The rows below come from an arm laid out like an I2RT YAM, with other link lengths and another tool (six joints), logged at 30 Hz.
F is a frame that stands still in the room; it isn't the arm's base.
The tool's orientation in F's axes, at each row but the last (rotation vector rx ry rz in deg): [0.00, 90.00, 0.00]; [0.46, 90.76, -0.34]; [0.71, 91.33, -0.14]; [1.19, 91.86, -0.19]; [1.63, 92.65, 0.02]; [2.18, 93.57, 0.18]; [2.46, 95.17, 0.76]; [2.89, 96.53, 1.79]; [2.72, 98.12, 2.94]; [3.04, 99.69, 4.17]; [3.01, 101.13, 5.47]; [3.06, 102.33, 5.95]
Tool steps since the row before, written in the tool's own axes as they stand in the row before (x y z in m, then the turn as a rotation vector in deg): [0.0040, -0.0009, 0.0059, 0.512, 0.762, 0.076]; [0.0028, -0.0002, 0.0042, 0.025, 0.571, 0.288]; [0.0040, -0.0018, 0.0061, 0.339, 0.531, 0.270]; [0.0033, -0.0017, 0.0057, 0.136, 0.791, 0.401]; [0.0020, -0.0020, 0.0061, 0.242, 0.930, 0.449]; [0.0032, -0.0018, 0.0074, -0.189, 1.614, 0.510]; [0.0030, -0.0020, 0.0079, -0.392, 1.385, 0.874]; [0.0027, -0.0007, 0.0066, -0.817, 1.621, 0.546]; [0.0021, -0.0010, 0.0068, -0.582, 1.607, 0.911]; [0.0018, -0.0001, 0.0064, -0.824, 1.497, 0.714]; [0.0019, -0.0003, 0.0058, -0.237, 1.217, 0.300]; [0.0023, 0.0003, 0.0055, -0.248, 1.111, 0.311]
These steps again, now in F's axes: [0.0059, -0.0009, -0.0040, 0.076, 0.762, -0.512]; [0.0042, -0.0002, -0.0029, 0.293, 0.568, -0.028]; [0.0060, -0.0018, -0.0042, 0.267, 0.531, -0.342]; [0.0056, -0.0017, -0.0035, 0.409, 0.786, -0.140]; [0.0060, -0.0021, -0.0023, 0.454, 0.926, -0.246]; [0.0071, -0.0019, -0.0037, 0.557, 1.597, 0.197]; [0.0076, -0.0020, -0.0038, 0.934, 1.355, 0.359]; [0.0062, -0.0006, -0.0035, 0.660, 1.572, 0.830]; [0.0064, -0.0008, -0.0031, 0.988, 1.574, 0.545]; [0.0060, 0.0002, -0.0029, 0.835, 1.443, 0.807]; [0.0053, 0.0001, -0.0030, 0.319, 1.201, 0.288]; [0.0049, 0.0007, -0.0034, 0.335, 1.095, 0.285]
